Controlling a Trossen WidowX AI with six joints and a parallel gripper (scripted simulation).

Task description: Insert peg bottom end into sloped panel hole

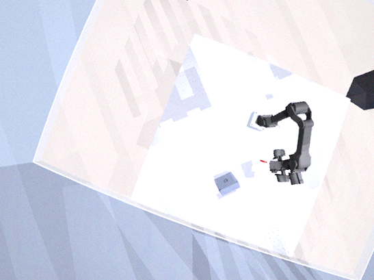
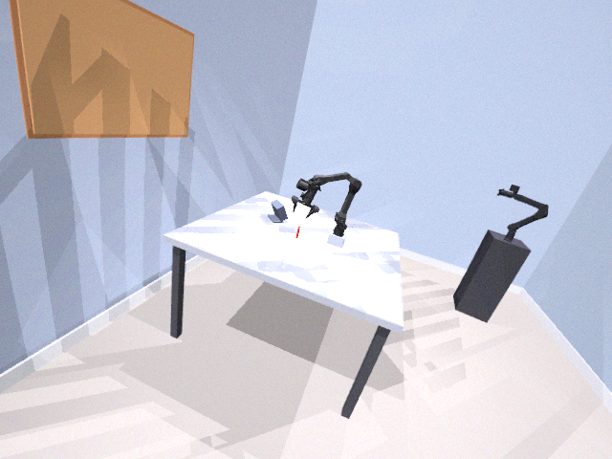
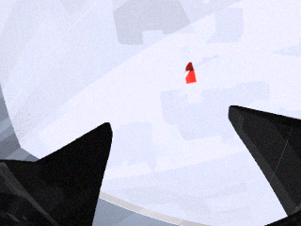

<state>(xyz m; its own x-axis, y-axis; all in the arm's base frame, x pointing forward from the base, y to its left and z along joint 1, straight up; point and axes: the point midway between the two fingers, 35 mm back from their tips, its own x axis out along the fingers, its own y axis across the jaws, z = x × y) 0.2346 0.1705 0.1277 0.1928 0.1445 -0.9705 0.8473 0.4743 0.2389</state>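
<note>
The red peg is 100 mm below my gripper tip, 20 mm to the right of it and 10 mm behind it. From my gripper tip the other things lie so: grey sloped panel: 240 mm ahead, 190 mm to the right, 90 mm below.
</note>
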